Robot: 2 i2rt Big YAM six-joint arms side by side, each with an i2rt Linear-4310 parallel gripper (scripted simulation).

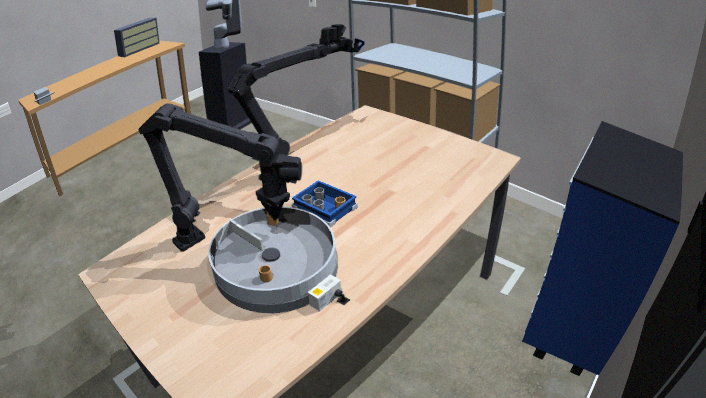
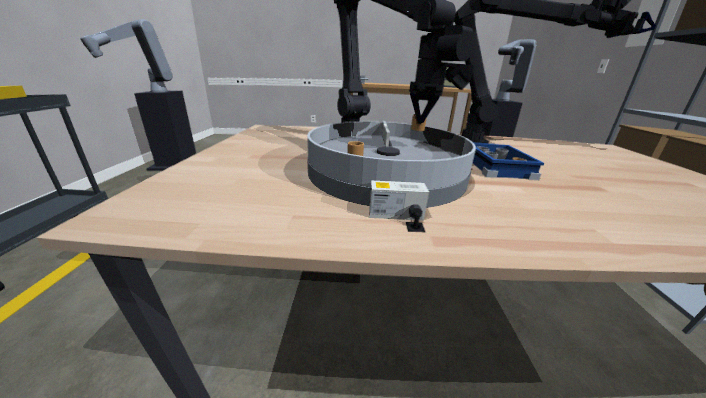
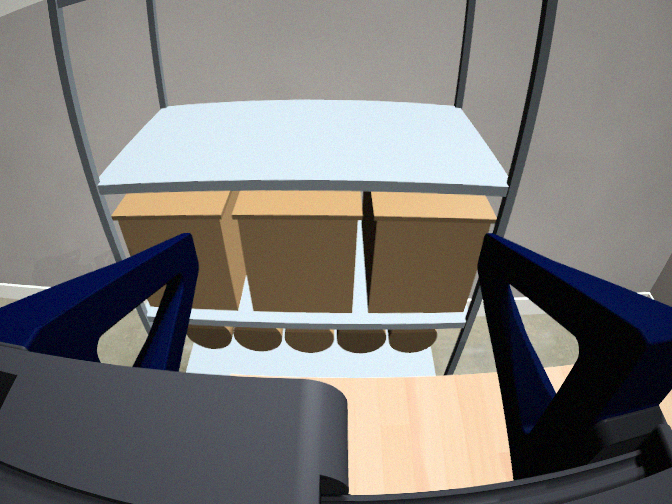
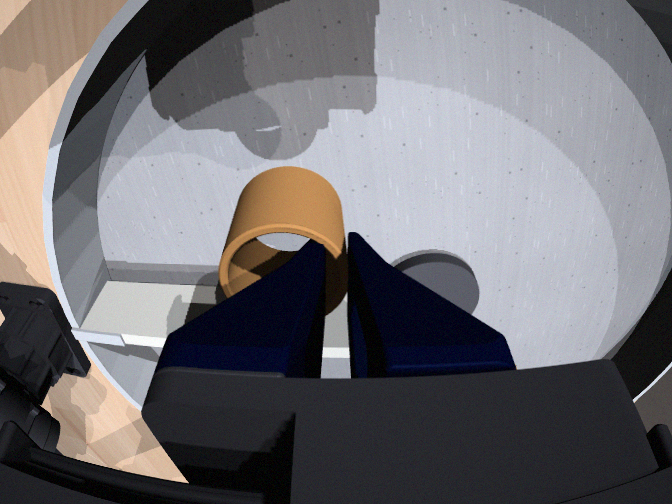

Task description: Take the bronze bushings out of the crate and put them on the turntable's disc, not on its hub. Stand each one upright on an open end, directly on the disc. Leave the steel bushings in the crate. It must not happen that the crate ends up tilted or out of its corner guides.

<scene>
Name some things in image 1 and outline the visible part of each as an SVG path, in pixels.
The right gripper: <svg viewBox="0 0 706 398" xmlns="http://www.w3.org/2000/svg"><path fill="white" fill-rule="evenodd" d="M280 177L273 182L264 182L262 180L263 187L255 191L257 200L261 201L261 204L275 220L279 218L284 202L289 201L290 198L289 192L279 196L277 182L280 180Z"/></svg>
A blue crate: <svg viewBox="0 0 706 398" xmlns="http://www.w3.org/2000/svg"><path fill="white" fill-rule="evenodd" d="M292 197L294 205L298 209L311 212L329 223L334 219L337 222L352 210L352 206L355 205L355 199L357 198L353 194L319 180ZM344 197L345 203L335 209L335 199L337 197ZM302 196L311 195L314 202L314 189L318 187L323 188L325 197L323 200L324 210L302 201Z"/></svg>
</scene>
